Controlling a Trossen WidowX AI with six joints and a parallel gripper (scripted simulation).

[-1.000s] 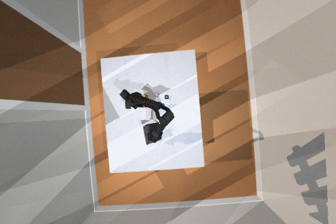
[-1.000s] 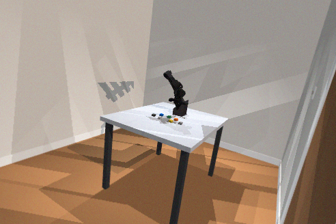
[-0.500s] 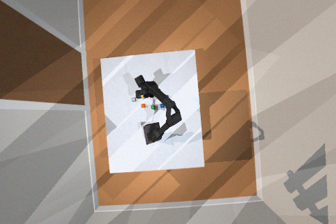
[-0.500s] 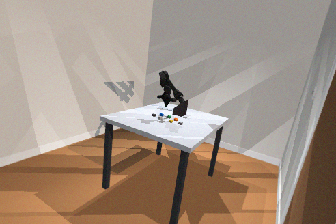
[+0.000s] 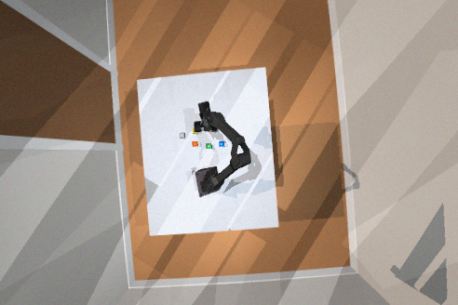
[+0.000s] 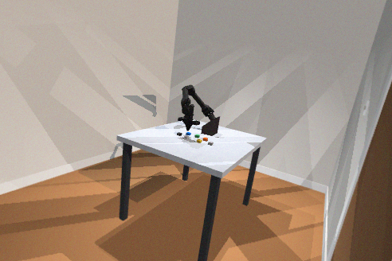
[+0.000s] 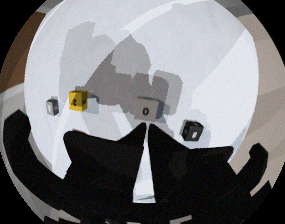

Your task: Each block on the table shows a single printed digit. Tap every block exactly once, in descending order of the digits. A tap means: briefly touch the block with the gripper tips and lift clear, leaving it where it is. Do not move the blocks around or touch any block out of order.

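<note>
Right now the small pale block is 5 cm below my gripper tip. Also, from my gripper tip: blue block 11 cm behind, 5 cm below, 4 cm to the right; black block 9 cm to the right, 5 cm below, 4 cm behind; green block 11 cm behind, 5 cm to the left, 5 cm below.
</note>
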